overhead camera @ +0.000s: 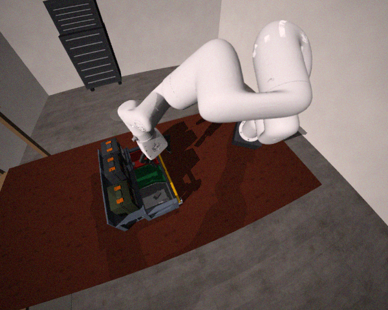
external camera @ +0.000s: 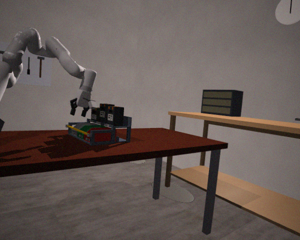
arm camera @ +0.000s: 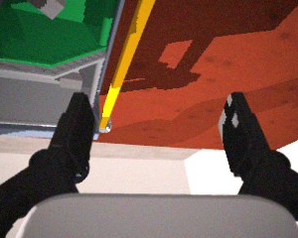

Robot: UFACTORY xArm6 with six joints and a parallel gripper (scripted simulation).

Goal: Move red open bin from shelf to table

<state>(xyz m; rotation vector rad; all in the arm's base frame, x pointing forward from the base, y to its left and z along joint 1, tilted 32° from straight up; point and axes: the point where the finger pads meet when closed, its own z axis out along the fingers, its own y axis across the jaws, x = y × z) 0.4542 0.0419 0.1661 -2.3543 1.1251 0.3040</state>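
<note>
My hand is 100 mm above the yellow bar. From my hand the other things lie so: grey bin 70 mm ahead, 140 mm to the left, 120 mm below; then red open bin 130 mm ahead, 70 mm to the right, 120 mm below; then green bin 100 mm ahead, 30 mm to the left, 120 mm below.
</note>
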